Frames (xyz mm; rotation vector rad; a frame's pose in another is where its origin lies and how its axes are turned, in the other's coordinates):
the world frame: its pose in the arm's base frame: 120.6 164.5 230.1 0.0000 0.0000 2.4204
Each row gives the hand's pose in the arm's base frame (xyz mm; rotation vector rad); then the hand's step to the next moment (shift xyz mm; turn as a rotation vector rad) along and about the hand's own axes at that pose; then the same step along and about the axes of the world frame.
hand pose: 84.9 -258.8 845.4 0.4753 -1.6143 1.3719
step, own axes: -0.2 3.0 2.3 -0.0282 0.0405 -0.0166
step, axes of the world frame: 1.5 3.0 -1.7 0.0214 -0.0076 -0.0469
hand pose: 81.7 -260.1 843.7 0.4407 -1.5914 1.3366
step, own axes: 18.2 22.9 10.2 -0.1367 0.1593 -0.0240
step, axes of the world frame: 25.5 17.3 3.6 0.0593 0.0077 -0.2026
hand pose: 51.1 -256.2 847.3 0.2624 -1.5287 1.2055
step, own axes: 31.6 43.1 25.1 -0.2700 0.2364 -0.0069
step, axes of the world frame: 51.7 27.8 6.6 0.0493 0.0452 -0.3526
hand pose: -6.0 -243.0 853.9 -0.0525 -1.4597 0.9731
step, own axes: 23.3 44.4 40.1 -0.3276 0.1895 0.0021
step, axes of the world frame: 59.4 24.4 0.3 -0.0156 0.0780 -0.3700
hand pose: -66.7 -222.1 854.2 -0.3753 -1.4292 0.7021
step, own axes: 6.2 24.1 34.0 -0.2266 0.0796 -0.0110
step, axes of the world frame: 39.6 13.2 -5.9 -0.0522 0.0659 -0.2252
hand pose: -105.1 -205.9 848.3 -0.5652 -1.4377 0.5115
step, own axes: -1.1 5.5 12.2 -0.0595 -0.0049 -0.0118
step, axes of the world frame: 11.9 4.9 -3.8 -0.0336 0.0269 -0.0431
